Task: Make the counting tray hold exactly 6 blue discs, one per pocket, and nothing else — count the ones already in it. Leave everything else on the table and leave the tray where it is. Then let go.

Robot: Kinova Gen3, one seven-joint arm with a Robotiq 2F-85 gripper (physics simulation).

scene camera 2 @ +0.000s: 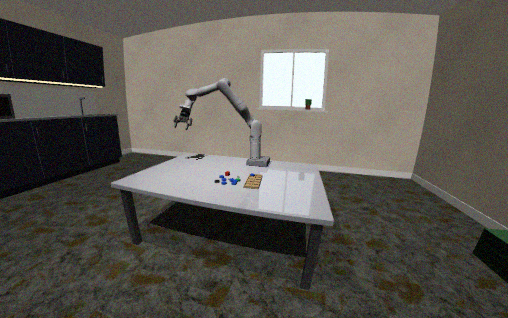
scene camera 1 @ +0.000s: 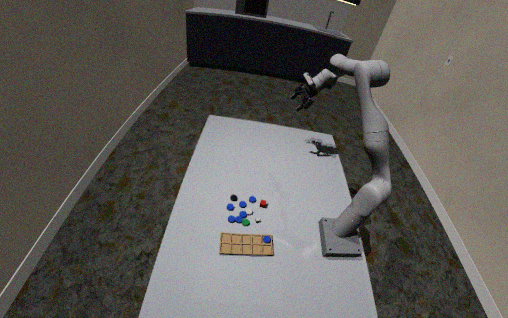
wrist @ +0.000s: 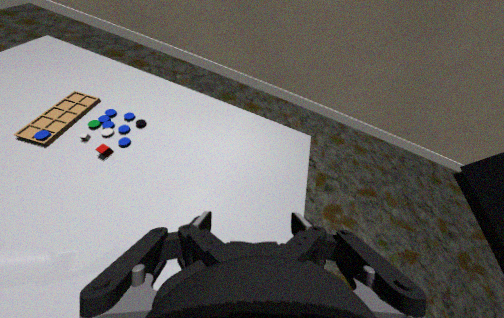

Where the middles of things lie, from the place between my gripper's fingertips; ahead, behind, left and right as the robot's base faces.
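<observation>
There is the wooden counting tray [scene camera 1: 230, 243], and it lies well below my hand, a long way to the left of it and a good way ahead of it.
</observation>
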